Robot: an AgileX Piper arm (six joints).
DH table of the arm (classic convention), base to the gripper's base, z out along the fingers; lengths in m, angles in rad. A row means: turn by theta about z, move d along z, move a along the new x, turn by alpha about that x. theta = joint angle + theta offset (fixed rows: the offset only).
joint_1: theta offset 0, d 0.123, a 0, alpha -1.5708
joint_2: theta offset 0.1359, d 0, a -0.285, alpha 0
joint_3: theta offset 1.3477, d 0, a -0.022, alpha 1.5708
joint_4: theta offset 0, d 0.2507, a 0, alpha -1.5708
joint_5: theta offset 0, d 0, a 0, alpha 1.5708
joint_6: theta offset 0, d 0.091, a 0, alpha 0
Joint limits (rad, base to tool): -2.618..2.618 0..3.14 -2.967..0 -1.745..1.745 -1.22..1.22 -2.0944..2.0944
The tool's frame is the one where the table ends.
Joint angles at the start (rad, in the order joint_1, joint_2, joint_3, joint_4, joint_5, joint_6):
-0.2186, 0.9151, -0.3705, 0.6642, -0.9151, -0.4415
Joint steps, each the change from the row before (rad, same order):
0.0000, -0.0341, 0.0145, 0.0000, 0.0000, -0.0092
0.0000, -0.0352, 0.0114, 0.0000, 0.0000, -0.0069
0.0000, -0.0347, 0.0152, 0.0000, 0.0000, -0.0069
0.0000, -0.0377, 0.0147, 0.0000, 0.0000, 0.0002
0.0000, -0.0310, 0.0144, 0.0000, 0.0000, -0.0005
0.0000, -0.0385, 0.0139, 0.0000, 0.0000, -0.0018
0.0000, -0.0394, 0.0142, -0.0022, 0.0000, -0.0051
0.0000, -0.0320, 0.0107, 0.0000, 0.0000, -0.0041
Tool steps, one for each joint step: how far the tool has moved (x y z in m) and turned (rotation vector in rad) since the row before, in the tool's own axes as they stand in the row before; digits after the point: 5 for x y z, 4 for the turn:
-0.00344, -0.00310, -0.00556, 0.0000, -0.0171, 0.0004
-0.00435, -0.00295, -0.00522, 0.0002, -0.0208, 0.0047
-0.00307, -0.00321, -0.00567, 0.0003, -0.0170, 0.0026
-0.00364, -0.00336, -0.00588, 0.0004, -0.0201, 0.0114
-0.00226, -0.00291, -0.00512, 0.0003, -0.0145, 0.0076
-0.00371, -0.00331, -0.00578, 0.0004, -0.0215, 0.0102
-0.00372, -0.00323, -0.00588, -0.0010, -0.0228, 0.0059
-0.00308, -0.00267, -0.00462, 0.0006, -0.0186, 0.0063

